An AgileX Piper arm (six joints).
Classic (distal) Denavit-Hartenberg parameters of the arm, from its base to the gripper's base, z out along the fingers. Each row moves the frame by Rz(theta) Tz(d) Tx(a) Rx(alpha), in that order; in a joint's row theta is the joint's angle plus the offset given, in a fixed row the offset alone. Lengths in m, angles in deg.
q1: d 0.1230, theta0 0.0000, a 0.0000, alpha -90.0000
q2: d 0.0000, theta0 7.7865, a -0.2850, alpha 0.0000
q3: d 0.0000, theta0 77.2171, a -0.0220, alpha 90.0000
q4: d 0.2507, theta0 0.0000, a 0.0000, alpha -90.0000
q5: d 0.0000, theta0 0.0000, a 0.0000, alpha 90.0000
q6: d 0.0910, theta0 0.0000, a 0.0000, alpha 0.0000
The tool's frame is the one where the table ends.
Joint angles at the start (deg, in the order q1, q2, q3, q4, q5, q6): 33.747, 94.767, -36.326, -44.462, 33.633, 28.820
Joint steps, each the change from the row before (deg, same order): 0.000, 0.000, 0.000, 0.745, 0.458, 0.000; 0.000, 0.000, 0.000, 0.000, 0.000, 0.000; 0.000, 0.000, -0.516, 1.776, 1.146, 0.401; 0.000, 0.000, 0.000, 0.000, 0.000, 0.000; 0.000, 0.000, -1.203, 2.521, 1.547, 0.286; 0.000, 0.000, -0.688, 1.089, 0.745, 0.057; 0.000, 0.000, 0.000, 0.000, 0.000, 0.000; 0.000, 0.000, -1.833, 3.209, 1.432, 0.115
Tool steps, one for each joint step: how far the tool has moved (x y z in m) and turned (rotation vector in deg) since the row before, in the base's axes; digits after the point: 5 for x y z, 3 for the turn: -0.00083, -0.00049, -0.00021, -0.027, 0.378, -0.788; 0.00000, 0.00000, 0.00000, 0.000, 0.000, 0.000; -0.00004, 0.00017, 0.00116, 0.325, 0.421, -2.253; 0.00000, 0.00000, 0.00000, 0.000, 0.000, 0.000; 0.00167, 0.00171, 0.00314, 0.728, 0.319, -2.873; 0.00125, 0.00110, 0.00192, 0.340, 0.071, -1.195; 0.00000, 0.00000, 0.00000, 0.000, 0.000, 0.000; 0.00329, 0.00396, 0.00499, 1.580, 0.181, -3.117
